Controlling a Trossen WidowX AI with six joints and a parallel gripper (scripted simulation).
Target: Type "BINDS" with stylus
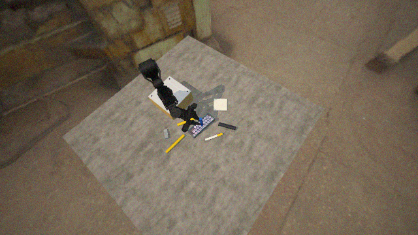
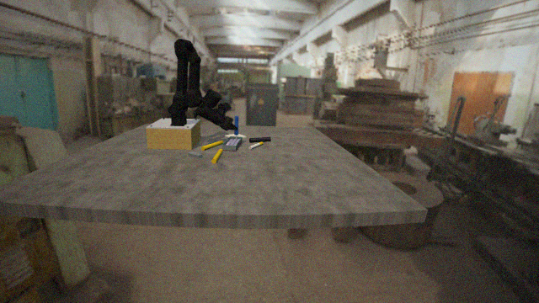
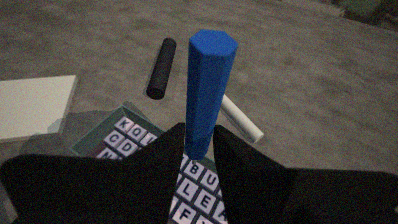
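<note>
Now: gripper tip 11 cm short of the white-and-yellow stick, 1 cm to the right of it and 8 cm above it. Round my gripper tip: blue stylus 2 cm below; then black rod 12 cm ahead, 12 cm to the left, 8 cm below; then white sheet 3 cm behind, 22 cm to the left, 9 cm below.
</note>
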